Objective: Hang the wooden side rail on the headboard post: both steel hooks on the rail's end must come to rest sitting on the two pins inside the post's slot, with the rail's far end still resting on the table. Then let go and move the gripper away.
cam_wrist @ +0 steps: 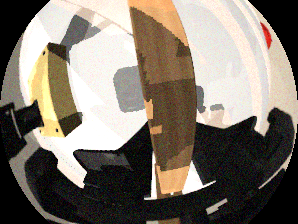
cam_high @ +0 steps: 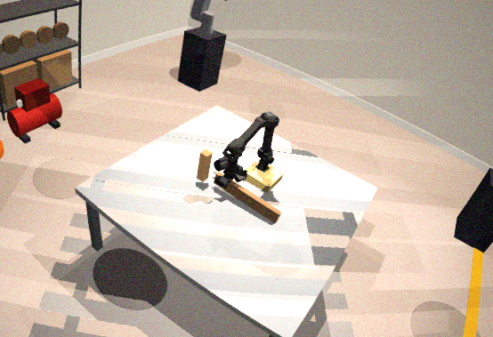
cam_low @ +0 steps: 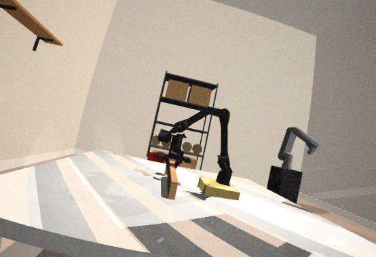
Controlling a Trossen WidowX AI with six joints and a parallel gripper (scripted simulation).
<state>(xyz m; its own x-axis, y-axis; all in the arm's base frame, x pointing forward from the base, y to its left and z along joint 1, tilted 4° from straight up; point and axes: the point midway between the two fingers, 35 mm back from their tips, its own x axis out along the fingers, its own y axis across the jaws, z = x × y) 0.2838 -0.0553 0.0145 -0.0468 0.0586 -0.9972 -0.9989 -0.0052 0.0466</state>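
The wooden headboard post is 160 mm to the right of my gripper tip and 40 mm above it.
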